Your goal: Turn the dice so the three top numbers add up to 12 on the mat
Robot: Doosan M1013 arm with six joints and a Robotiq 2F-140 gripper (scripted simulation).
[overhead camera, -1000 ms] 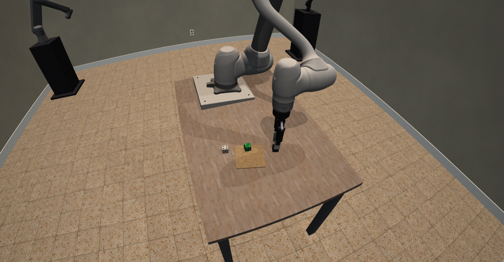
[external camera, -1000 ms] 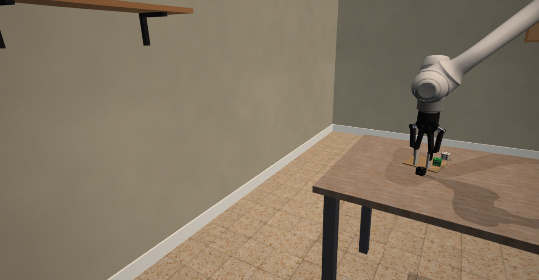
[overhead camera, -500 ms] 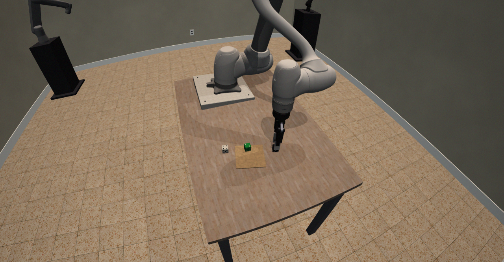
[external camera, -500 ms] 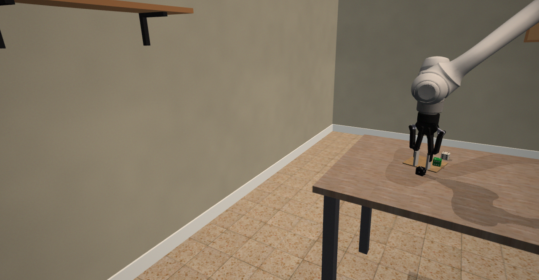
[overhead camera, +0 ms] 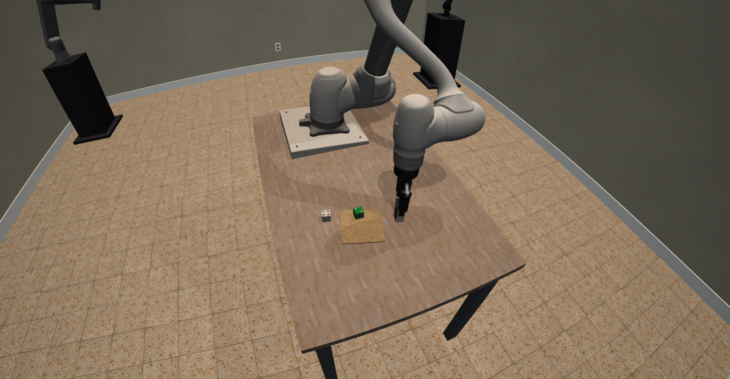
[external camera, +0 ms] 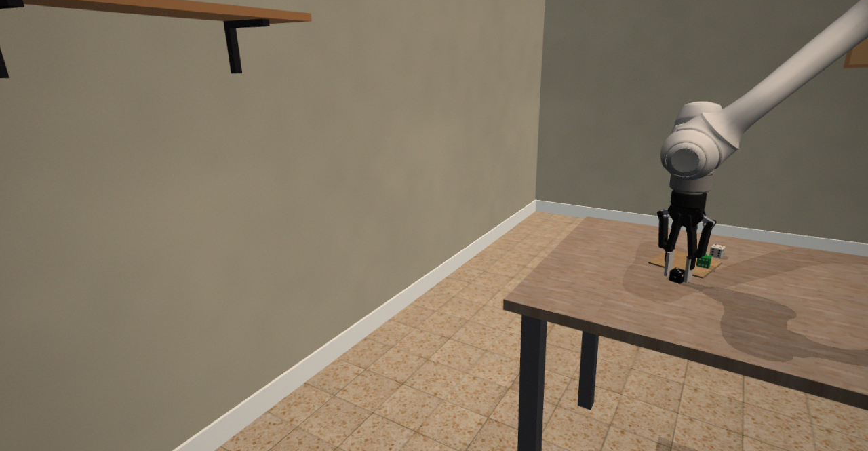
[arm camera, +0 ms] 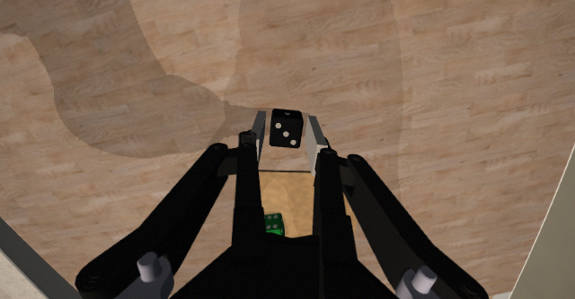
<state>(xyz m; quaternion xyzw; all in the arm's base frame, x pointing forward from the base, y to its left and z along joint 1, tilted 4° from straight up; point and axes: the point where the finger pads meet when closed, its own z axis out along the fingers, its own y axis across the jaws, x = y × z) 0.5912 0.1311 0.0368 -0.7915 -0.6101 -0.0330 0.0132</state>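
The black die lies 30 mm below my hand. Round my hand: white die: 60 mm behind, 240 mm to the right, 30 mm below; green die: 40 mm behind, 130 mm to the right, 20 mm below; tan mat: 10 mm ahead, 130 mm to the right, 40 mm below.
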